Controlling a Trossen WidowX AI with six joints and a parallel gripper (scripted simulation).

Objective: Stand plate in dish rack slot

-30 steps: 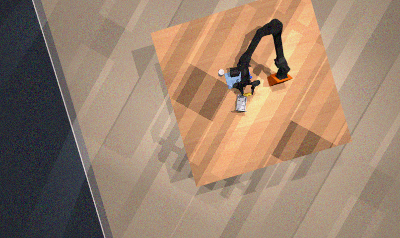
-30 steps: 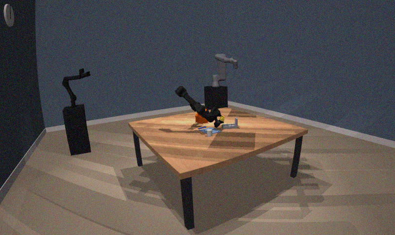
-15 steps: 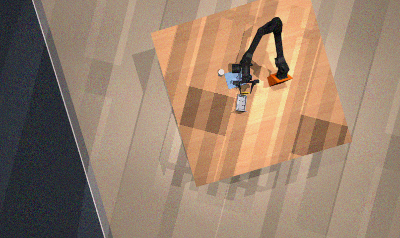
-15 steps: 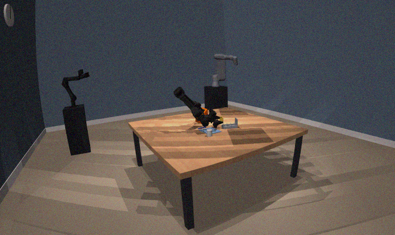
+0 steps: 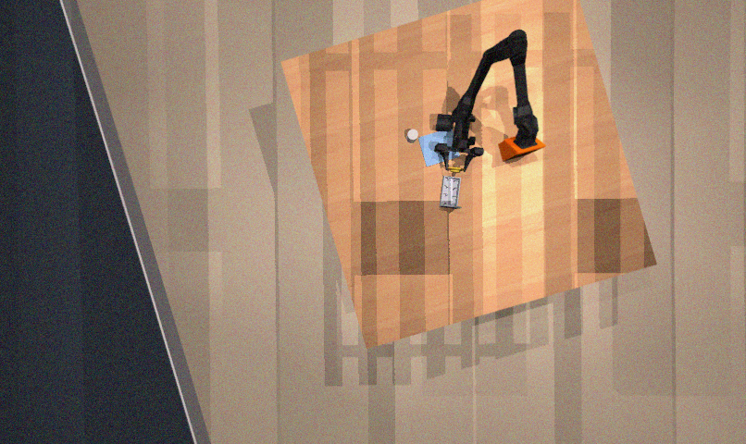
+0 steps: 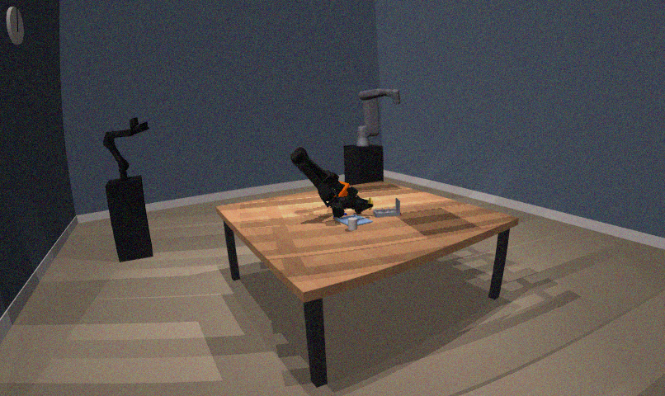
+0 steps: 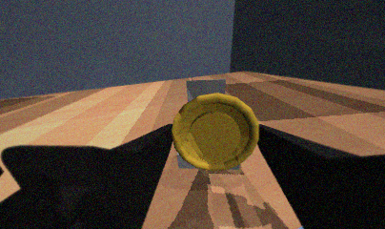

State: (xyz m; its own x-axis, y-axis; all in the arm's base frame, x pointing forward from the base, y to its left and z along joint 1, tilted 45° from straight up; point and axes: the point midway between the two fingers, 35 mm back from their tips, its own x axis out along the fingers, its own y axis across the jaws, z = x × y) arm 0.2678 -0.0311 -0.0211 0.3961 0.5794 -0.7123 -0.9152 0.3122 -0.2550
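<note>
Now: the grey dish rack 80 mm to the left of my gripper tip, 40 mm below it and 30 mm ahead of it. From my gripper tip the other things lie so: small yellow plate 10 mm to the right; grey cup 200 mm to the right, 120 mm ahead, 40 mm below; blue spoon 120 mm to the right, 100 mm behind, 60 mm below.
</note>
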